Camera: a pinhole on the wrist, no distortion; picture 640 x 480 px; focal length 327.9 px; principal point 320.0 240.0 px. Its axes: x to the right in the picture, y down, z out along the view. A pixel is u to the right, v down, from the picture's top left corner.
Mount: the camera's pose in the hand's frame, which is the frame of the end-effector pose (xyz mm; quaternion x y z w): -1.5 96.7 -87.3 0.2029 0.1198 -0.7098 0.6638
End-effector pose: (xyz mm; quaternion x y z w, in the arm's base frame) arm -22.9 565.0 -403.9 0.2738 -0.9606 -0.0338 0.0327
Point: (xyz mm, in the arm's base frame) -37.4 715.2 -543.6
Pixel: 119 160
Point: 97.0 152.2 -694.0
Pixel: 517 356
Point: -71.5 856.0 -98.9
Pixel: behind the camera
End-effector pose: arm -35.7 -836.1 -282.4 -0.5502 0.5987 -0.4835 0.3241
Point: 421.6 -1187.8 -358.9
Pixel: 240 421
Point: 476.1 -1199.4 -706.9
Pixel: 52 383
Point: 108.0 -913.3 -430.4
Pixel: 155 315
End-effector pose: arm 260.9 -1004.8 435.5 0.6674 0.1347 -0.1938 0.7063
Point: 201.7 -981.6 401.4
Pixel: 593 197
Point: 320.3 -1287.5 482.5
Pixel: 190 337
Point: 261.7 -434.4 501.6
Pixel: behind the camera
